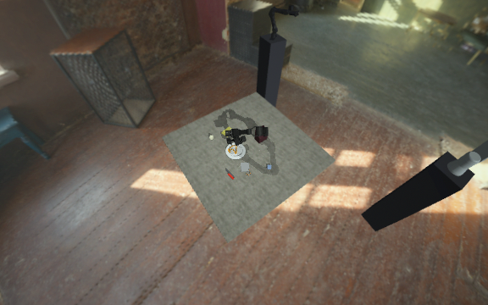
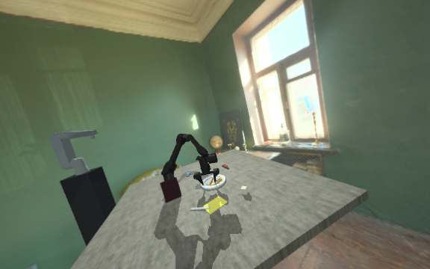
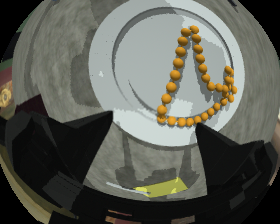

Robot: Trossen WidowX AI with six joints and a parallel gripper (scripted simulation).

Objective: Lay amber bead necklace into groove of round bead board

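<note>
Now: gripper tip 4 cm short of the board, 5 cm to the right of it and 2 cm above it. Also, from my gripper tip: grey square 5 cm ahead, 26 cm to the left, 2 cm below; then white stick 10 cm behind, 20 cm to the right, 2 cm below; then yellow card 1 cm behind, 22 cm to the right, 2 cm below.
</note>
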